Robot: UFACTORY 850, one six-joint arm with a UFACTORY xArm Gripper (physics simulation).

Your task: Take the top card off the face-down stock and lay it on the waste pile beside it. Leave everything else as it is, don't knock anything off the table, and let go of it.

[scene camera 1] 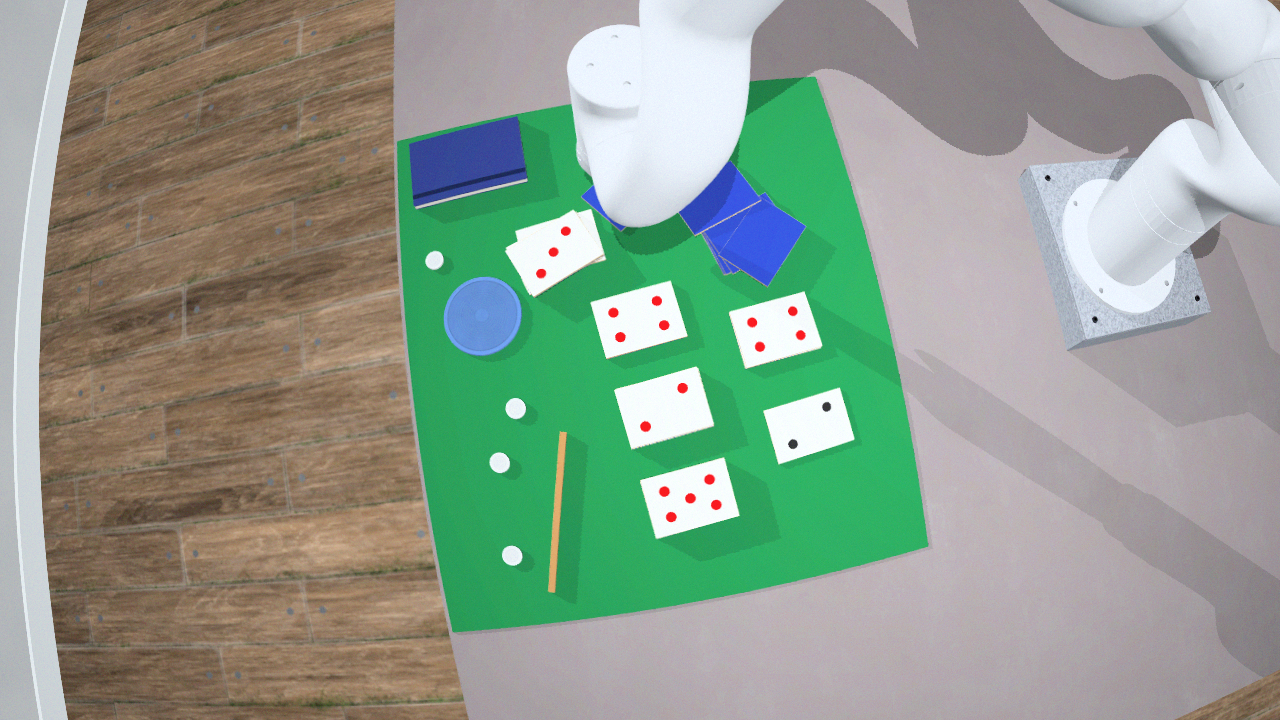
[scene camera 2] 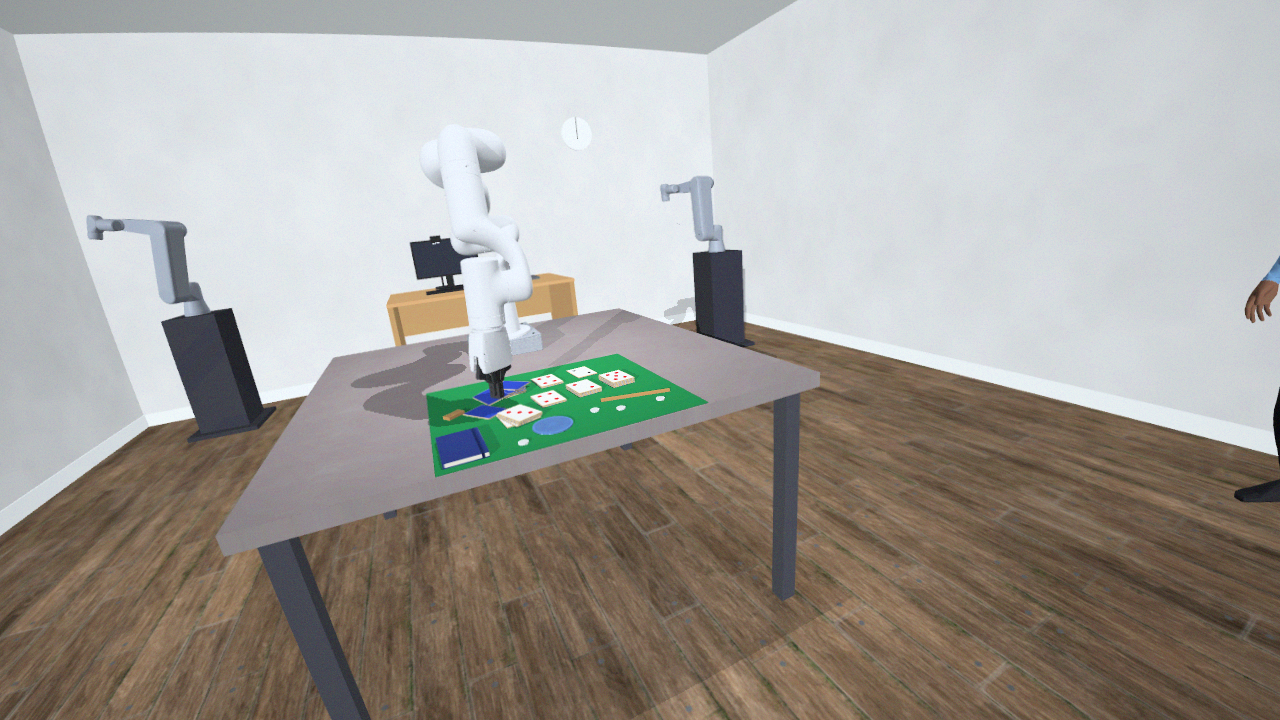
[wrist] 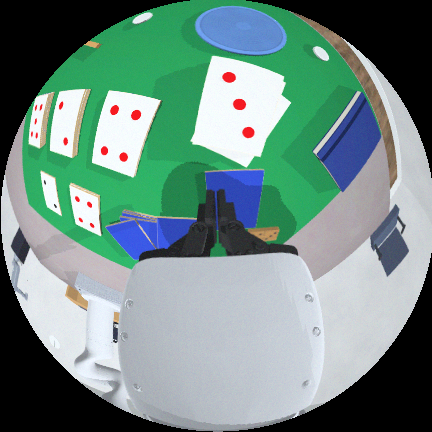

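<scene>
Several face-down blue cards [scene camera 1: 763, 241] [scene camera 2: 514, 386] [wrist: 176, 233] lie fanned and overlapping. One separate blue card [scene camera 1: 599, 205] [scene camera 2: 484, 411] [wrist: 248, 189] lies face down between them and the white face-up waste pile [scene camera 1: 554, 253] [scene camera 2: 520, 414] [wrist: 237, 117], whose top card shows three red dots. My gripper [scene camera 2: 498, 394] [wrist: 215, 201] is shut and empty. In the wrist view its closed fingertips appear over the left part of the separate blue card; their height above it is hard to tell. In scene camera 1 the arm hides the gripper and part of the blue cards.
White card piles [scene camera 1: 639, 319] [wrist: 126, 132] stand near the fanned cards. A blue disc [scene camera 1: 482, 316], a dark blue book [scene camera 1: 469, 159], several white discs [scene camera 1: 515, 408] and a thin wooden stick [scene camera 1: 557, 510] lie on the green mat [scene camera 1: 483, 591]. A small wooden block [scene camera 2: 453, 415] [wrist: 265, 233] lies beside the separate card.
</scene>
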